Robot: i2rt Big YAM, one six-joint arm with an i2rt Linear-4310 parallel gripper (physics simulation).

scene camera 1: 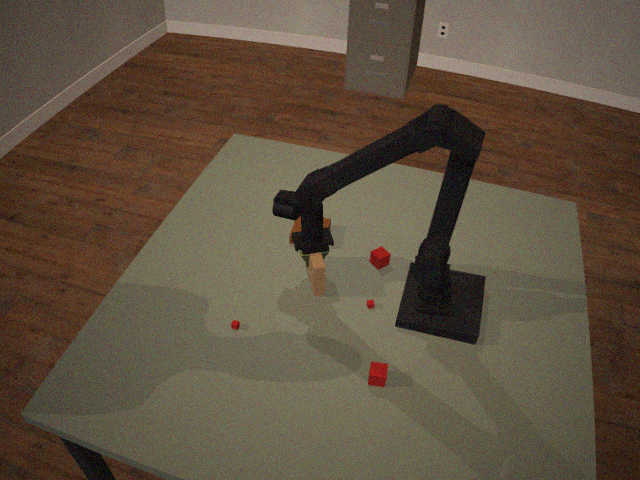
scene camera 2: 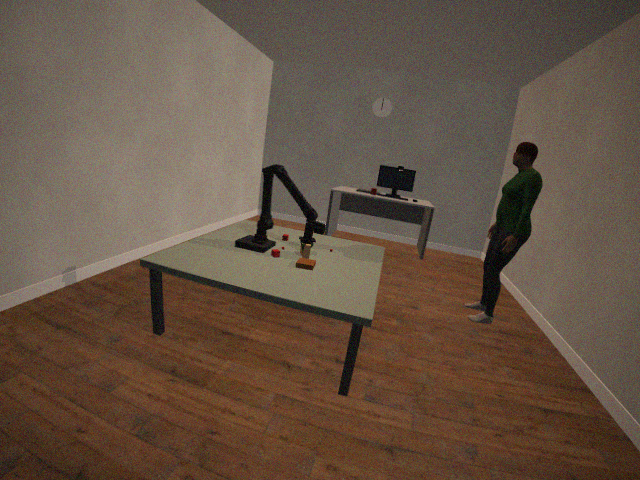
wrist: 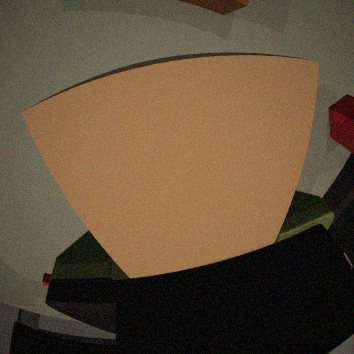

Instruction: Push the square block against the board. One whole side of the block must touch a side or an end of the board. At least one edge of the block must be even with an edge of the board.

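Places are measured from the arm's base along level axes (x ahead, y left, z up), in metres.
Pixels of known places: arm's base at its link origin: [scene camera 1: 433, 297] [scene camera 2: 260, 241] [wrist: 343, 219].
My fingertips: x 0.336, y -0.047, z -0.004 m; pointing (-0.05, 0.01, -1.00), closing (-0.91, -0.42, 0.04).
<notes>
For each thing: its top centre in the pictures, then the offset to it from my fingertips. Level surfaces: height alone.
- tan board at its top centre: [wrist: 210, 307] [scene camera 1: 314, 247] [scene camera 2: 306, 241] dy +0.008, dx -0.003, dz +0.073 m
- orange square block at its top centre: [scene camera 1: 310, 226] [scene camera 2: 306, 261] dy -0.158, dx +0.044, dz -0.001 m
- green table at its surface level: dz -0.032 m
The tan board [scene camera 1: 316, 280] [scene camera 2: 305, 250] [wrist: 175, 165] looks upright under my gripper, with its lower end at or near the table top. It fills most of the wrist view. My gripper [scene camera 1: 310, 253] [scene camera 2: 307, 241] [wrist: 176, 179] is shut on the board near its upper end; the green fingers show on both sides of it. The orange square block [scene camera 1: 296, 224] [scene camera 2: 305, 264] [wrist: 218, 4] lies flat on the table just beyond the board, apart from it and partly hidden by the wrist in scene camera 1.
Two red cubes [scene camera 1: 379, 257] [scene camera 1: 377, 373] and two tiny red cubes [scene camera 1: 370, 304] [scene camera 1: 234, 324] lie on the green table [scene camera 1: 154, 413]. The arm's base [scene camera 1: 442, 305] stands to the right. A person [scene camera 2: 509, 232] stands away from the table.
</notes>
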